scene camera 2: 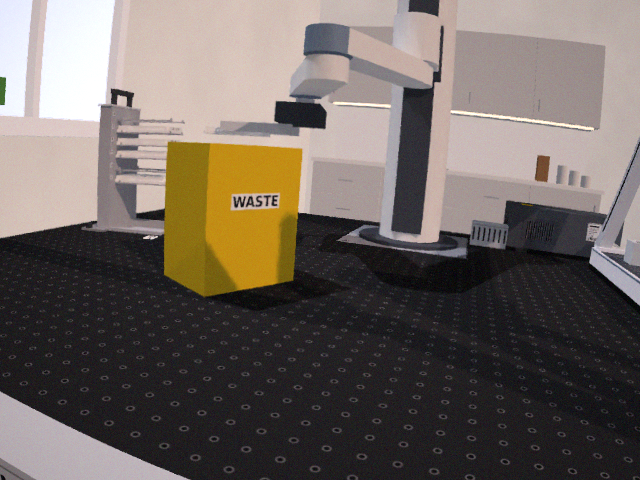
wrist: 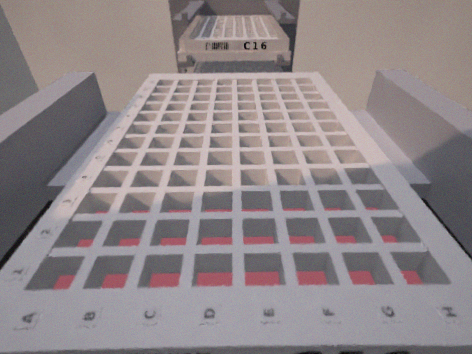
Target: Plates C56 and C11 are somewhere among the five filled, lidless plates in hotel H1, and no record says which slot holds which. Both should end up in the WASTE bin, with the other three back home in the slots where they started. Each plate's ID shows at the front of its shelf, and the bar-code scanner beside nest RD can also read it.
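Places are measured from the arm's base along level axes (x down, y left, z ahead), in centimetres.
Where they show: gripper, fingertip midpoint: (scene camera 2: 227, 127) (wrist: 235, 98); arm's base at its link origin: (scene camera 2: 408, 244).
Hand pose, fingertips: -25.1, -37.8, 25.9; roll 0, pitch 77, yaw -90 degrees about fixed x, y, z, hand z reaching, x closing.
Each offset is from my fingertips to the centre of the thing, as dx, dy, dz. "spot": to the spot under its first point. Level surfaces: height alone.
My gripper (scene camera 2: 259, 127) (wrist: 235, 98) is shut on a white, lidless plate {+0.9, +2.3, -0.5} (scene camera 2: 212, 130) (wrist: 180, 320) with red contents in its wells. The plate is level; its front ID is cut off at the bottom of the wrist view. In the scene view it is raised to about the top of the yellow WASTE bin {+13.8, +17.8, +29.0} (scene camera 2: 248, 237); whether it is over the bin I cannot tell. Hotel H1 {+8.0, -21.1, +6.2} (scene camera 2: 107, 170) stands at the left, with several pale plates on its shelves. Plate C16 {+1.1, -18.1, +4.4} (wrist: 235, 37) shows in the hotel beyond the held plate, with a darker plate top partly hidden below it.
The arm's column (scene camera 2: 413, 170) stands behind and right of the bin. Further right are a small grey slotted rack {spot: +20.9, +57.9, -30.4} (scene camera 2: 488, 235), a dark vented box {spot: +17.0, +74.4, -29.3} (scene camera 2: 553, 229) and part of a white-framed device (scene camera 2: 617, 273). The black perforated deck {dx +23.8} (scene camera 2: 320, 372) spreads in front.
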